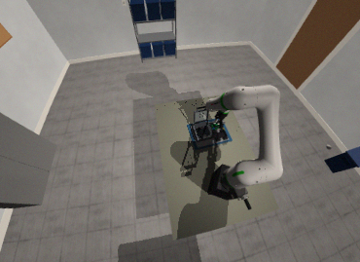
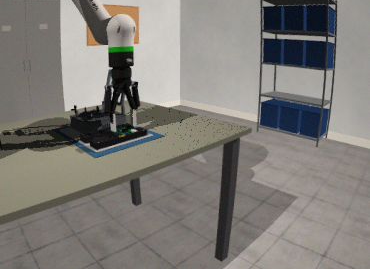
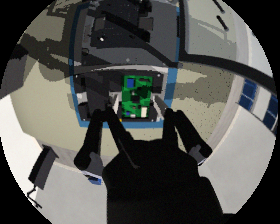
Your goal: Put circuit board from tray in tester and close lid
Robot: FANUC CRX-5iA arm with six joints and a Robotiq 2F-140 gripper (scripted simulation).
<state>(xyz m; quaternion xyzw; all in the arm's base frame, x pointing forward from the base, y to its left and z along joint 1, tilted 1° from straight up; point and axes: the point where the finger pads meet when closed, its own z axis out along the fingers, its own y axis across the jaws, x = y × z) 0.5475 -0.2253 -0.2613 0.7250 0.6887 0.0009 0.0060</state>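
The green circuit board lies 40 mm below my hand. From my hand the other things lie so: tester lid: 90 mm ahead, 170 mm to the left, 130 mm above; then tester plate: 30 mm behind, 180 mm to the left, 10 mm above.
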